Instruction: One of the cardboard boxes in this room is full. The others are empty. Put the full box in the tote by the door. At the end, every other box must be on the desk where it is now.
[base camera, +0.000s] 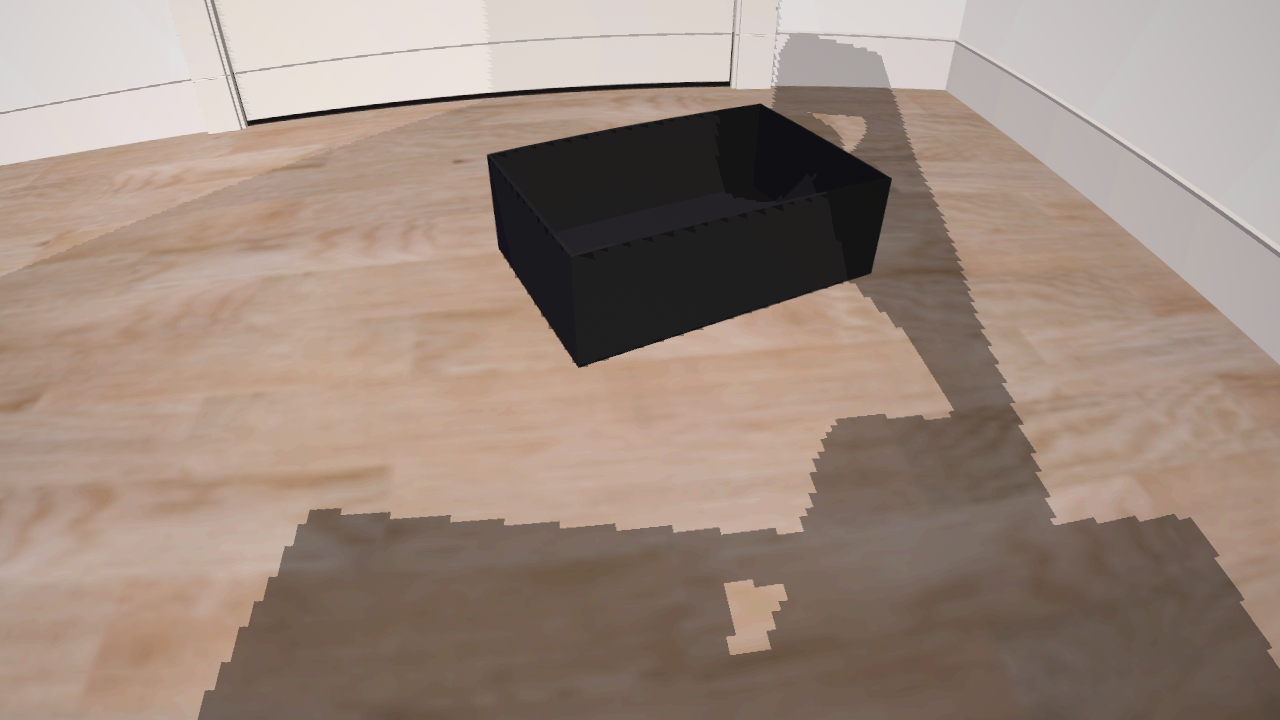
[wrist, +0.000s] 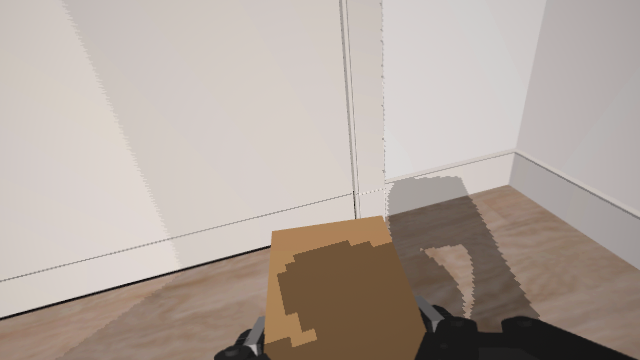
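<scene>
A brown cardboard box is held between the two fingers of my gripper at the bottom of the wrist view. The gripper is shut on the box, and the box's lower part is cut off by the view's edge. The black tote stands upright on the floor in the base view, its top open, at an angle to the door. Part of its inside is in shadow. The tote does not show in the wrist view. The other cardboard boxes and the desk do not show in either view.
The white door stands behind the tote. A side wall meets the door wall in a corner at the right. Shadows of the robot and its arm fall across the wooden floor.
</scene>
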